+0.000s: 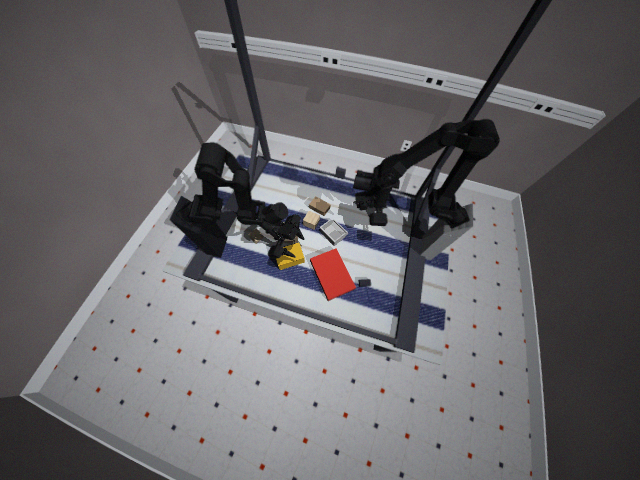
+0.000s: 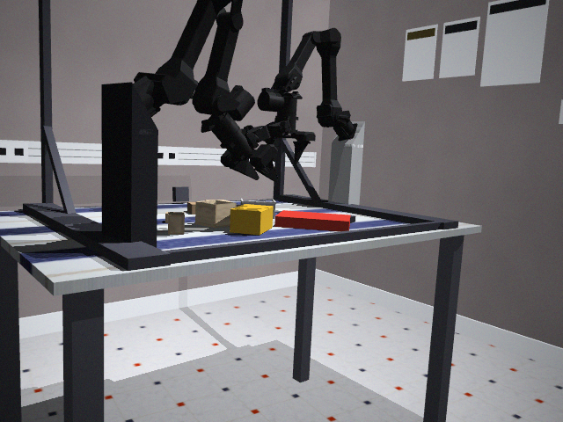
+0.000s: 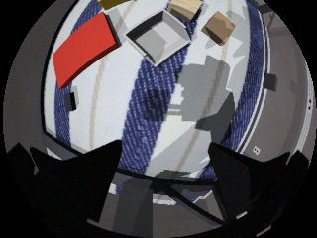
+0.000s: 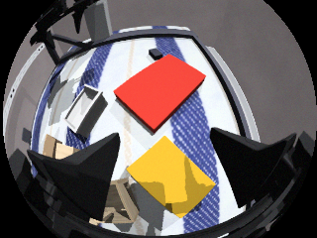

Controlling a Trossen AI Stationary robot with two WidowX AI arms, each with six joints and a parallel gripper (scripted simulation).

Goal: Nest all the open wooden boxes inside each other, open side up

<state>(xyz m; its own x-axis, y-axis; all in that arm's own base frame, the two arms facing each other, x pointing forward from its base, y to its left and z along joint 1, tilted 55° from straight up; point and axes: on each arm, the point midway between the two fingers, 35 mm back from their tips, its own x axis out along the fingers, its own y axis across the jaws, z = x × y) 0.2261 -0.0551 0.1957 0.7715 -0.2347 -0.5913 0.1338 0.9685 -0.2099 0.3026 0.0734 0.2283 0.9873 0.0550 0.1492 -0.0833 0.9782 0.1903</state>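
My right hand is 180 mm past the medium wooden box, 60 mm to the right of it and 120 mm above it. The rest, counted from my right hand: white box: 120 mm behind, 170 mm to the left, 120 mm below; then flat red slab: 80 mm ahead, 160 mm to the left, 140 mm below; then tiny wooden box: 210 mm behind, 90 mm to the right, 140 mm below.
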